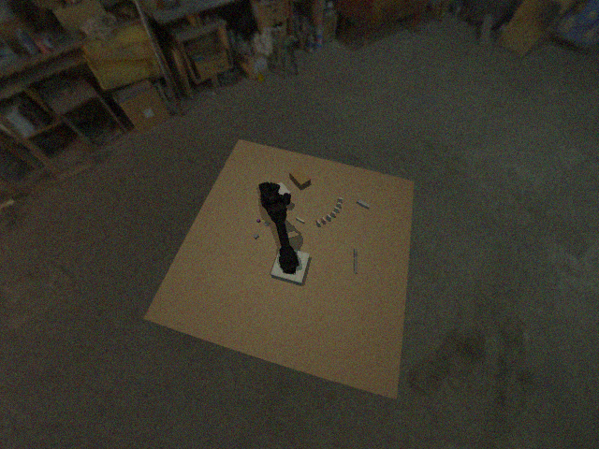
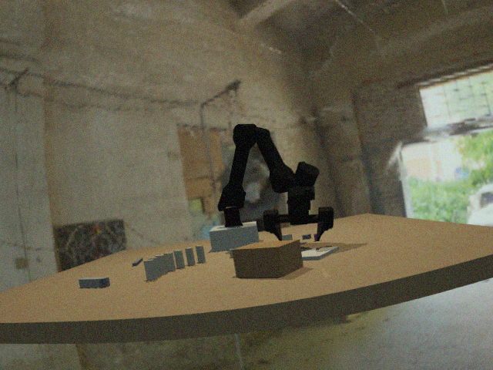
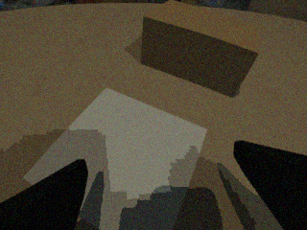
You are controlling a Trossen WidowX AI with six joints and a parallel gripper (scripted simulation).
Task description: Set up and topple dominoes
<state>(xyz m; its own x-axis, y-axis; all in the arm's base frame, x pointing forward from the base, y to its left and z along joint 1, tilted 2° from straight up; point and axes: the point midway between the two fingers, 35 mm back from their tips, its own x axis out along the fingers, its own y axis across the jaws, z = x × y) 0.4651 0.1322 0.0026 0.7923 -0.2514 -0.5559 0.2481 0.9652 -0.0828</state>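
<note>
My gripper tip is 2 cm short of the flat white plate, 2 cm to the right of it and 3 cm above it. Also, from my gripper tip: grey cube 31 cm behind, 10 cm to the left, 3 cm below; brown box 13 cm ahead, 11 cm to the right, 1 cm below; purple piece 21 cm behind, 11 cm to the left, 3 cm below.
</note>
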